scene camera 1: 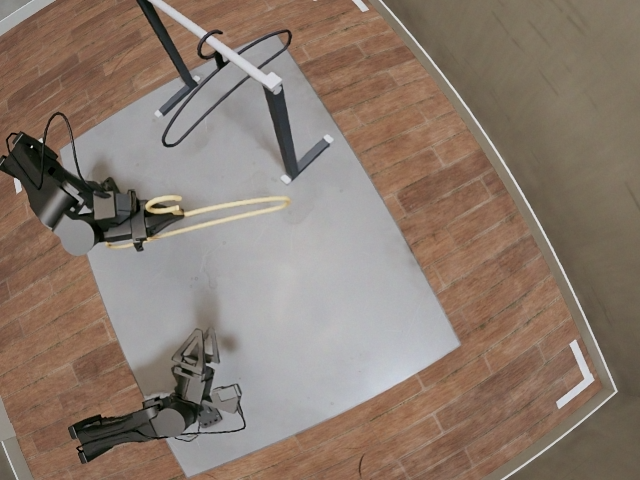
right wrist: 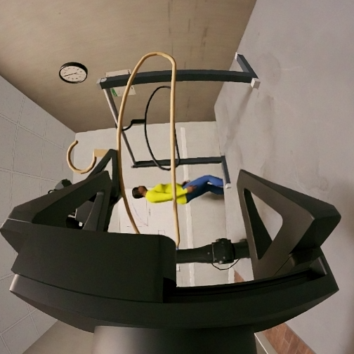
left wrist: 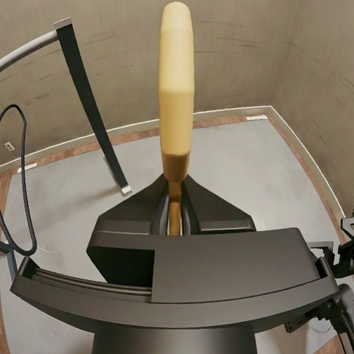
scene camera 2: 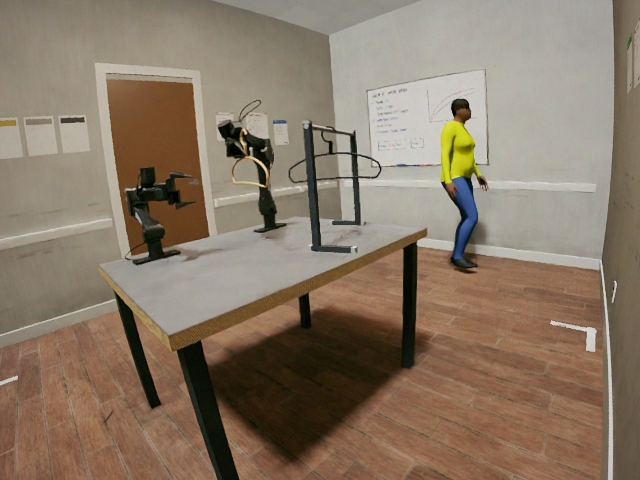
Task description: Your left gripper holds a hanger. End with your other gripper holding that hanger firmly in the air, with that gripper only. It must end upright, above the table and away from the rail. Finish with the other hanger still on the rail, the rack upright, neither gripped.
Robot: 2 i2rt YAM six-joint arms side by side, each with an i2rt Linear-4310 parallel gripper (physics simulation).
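Places are measured from the left arm's base along level axes (x ahead, y left, z up), in metres.
Pixels of known places: left gripper, fingertip midpoint: (scene camera 1: 183, 213) (scene camera 2: 246, 155); right gripper, fingertip midpoint: (scene camera 1: 206, 328) (scene camera 2: 194, 189); left arm's base, origin of the base link: (scene camera 2: 270, 228); right arm's base, origin of the base link: (scene camera 2: 156, 258).
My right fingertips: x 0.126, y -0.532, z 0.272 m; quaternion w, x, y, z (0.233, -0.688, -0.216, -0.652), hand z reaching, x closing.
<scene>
Ahead of a thing's pixels: the offset from my right fingertips to its top centre. "*": to the spot under its first point. Level surfaces: height alone.
The yellow hanger (scene camera 1: 232, 205) (scene camera 2: 250, 182) (left wrist: 176, 90) (right wrist: 173, 125) is upright in the air, its hook above its long loop. My left gripper (scene camera 1: 178, 214) (scene camera 2: 244, 153) (left wrist: 174, 177) is shut on it just below the hook. My right gripper (scene camera 1: 204, 331) (scene camera 2: 190, 190) (right wrist: 173, 176) is open and empty, apart from the hanger, with its fingers pointing towards it. The black hanger (scene camera 1: 164, 138) (scene camera 2: 341, 178) (left wrist: 24, 160) (right wrist: 146, 120) hangs by its hook on the rail (scene camera 1: 242, 64) of the upright rack {dx +0.340, dy +0.484, dz +0.206 m} (scene camera 1: 281, 129) (scene camera 2: 312, 191) (left wrist: 90, 105) (right wrist: 210, 76). Neither gripper touches the rack.
The rack stands on the grey table {dz -0.272 m} (scene camera 1: 310, 284) (scene camera 2: 170, 299), beyond the yellow hanger's far end as the right wrist view shows it. In scene camera 1 its near foot {* dx +0.453, dy +0.250, dz -0.253 m} (scene camera 1: 312, 155) lies just above that end. A person (scene camera 2: 459, 149) (right wrist: 167, 193) stands behind the table.
</scene>
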